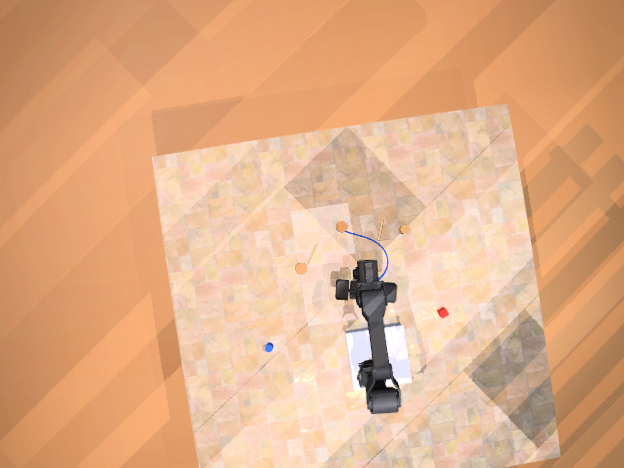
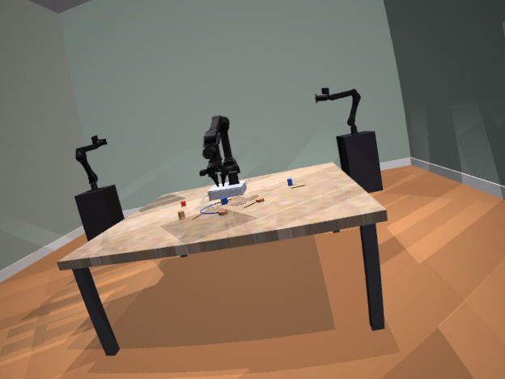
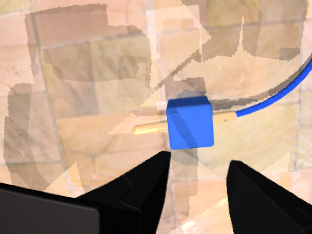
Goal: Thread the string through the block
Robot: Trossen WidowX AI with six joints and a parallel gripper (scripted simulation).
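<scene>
Right now the blue cube is 70 mm below my gripper tip. From my gripper tip the other things lie so: thin wooden stick 10 mm to the right, 80 mm below; then red cube 170 mm behind, 260 mm to the right, 80 mm below; then wooden block 150 mm ahead, 200 mm to the right, 70 mm below.
</scene>
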